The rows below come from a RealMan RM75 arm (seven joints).
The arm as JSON. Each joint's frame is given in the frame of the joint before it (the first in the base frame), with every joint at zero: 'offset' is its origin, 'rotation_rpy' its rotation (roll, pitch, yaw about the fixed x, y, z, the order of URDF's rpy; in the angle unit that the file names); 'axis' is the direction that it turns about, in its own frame. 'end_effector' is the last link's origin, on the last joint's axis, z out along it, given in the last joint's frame.
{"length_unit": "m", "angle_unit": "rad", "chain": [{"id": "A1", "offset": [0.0, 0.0, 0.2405], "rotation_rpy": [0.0, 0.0, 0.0], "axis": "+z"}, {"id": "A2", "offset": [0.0, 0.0, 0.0], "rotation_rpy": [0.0, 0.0, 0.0], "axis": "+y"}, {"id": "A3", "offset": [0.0, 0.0, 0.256], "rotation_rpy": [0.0, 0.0, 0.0], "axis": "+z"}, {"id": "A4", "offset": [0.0, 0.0, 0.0], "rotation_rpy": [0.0, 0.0, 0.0], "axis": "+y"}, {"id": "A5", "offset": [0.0, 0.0, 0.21], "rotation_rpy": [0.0, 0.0, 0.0], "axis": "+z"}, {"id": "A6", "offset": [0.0, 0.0, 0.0], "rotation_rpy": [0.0, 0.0, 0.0], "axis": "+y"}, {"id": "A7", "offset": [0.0, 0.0, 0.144], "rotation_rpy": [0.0, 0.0, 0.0], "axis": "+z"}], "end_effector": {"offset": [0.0, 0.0, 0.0], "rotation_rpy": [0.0, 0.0, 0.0]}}
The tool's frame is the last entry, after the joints.
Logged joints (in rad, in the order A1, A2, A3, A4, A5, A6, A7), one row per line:
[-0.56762 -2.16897 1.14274 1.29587 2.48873 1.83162 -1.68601]
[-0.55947 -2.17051 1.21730 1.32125 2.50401 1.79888 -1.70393]
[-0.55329 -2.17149 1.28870 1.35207 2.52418 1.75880 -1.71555]
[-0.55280 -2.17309 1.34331 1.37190 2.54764 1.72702 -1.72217]
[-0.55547 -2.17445 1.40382 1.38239 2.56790 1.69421 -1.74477]
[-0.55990 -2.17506 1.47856 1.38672 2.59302 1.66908 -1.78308]
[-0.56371 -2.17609 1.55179 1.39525 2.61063 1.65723 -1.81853]
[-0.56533 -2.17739 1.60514 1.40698 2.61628 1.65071 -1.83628]
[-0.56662 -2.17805 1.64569 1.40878 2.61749 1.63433 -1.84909]
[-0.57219 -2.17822 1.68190 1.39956 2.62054 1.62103 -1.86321]
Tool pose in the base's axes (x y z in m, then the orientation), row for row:
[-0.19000 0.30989 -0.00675 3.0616 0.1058 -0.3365]
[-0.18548 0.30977 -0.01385 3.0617 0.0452 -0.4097]
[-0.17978 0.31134 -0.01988 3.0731 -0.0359 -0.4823]
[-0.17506 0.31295 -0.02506 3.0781 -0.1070 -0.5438]
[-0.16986 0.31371 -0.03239 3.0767 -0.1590 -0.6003]
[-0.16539 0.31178 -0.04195 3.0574 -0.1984 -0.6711]
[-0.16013 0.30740 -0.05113 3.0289 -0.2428 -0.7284]
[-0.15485 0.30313 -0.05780 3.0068 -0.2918 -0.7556]
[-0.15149 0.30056 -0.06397 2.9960 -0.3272 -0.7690]
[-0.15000 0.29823 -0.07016 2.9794 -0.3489 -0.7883]
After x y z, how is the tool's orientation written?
As a rotation vector, in radians.
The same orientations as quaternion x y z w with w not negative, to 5 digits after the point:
[0.99299 0.03431 -0.10914 0.02987]
[0.99072 0.01463 -0.13257 0.02613]
[0.98773 -0.01154 -0.15502 0.01533]
[0.98415 -0.03421 -0.17387 0.00700]
[0.98023 -0.05066 -0.19125 0.00142]
[0.97479 -0.06326 -0.21397 0.00256]
[0.96931 -0.07770 -0.23310 0.00845]
[0.96549 -0.09370 -0.24262 0.01380]
[0.96311 -0.10518 -0.24721 0.01561]
[0.96041 -0.11247 -0.25411 0.01999]

